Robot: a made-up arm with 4 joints. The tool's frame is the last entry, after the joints.
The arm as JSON. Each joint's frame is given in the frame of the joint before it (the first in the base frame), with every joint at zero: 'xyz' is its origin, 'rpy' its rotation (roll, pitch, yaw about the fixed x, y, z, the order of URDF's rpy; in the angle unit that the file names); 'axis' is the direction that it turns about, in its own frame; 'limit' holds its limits. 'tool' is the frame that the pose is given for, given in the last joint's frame.
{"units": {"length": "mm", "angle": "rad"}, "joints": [
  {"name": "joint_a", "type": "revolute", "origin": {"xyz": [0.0, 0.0, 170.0], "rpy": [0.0, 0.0, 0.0]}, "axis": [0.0, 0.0, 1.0], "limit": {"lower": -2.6, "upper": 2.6}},
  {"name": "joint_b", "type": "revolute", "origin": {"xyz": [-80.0, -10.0, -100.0], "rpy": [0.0, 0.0, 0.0]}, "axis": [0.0, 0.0, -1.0], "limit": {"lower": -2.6, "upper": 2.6}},
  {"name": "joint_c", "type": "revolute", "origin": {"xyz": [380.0, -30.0, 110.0], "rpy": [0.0, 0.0, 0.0]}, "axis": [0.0, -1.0, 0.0], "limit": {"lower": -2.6, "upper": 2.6}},
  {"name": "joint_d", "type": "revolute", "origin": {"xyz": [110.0, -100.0, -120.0], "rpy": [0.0, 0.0, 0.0]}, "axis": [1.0, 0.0, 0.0], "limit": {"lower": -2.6, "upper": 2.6}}
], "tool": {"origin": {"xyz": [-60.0, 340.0, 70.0], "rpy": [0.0, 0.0, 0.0]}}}
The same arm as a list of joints. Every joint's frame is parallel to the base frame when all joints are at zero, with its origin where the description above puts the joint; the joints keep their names.
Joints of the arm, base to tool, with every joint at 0 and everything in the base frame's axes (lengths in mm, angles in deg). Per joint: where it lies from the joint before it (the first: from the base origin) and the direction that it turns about. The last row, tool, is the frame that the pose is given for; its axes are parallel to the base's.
joint_a: axis +z offset 0 0 170
joint_b: axis -z offset -80 -10 -100
joint_c: axis -y offset 380 -30 110
joint_d: axis +x offset 110 -100 -120
tool: offset -60 340 70
Joint limits (deg, base to tool): -148.97..148.97 -148.97..148.97 -148.97..148.97 -148.97..148.97

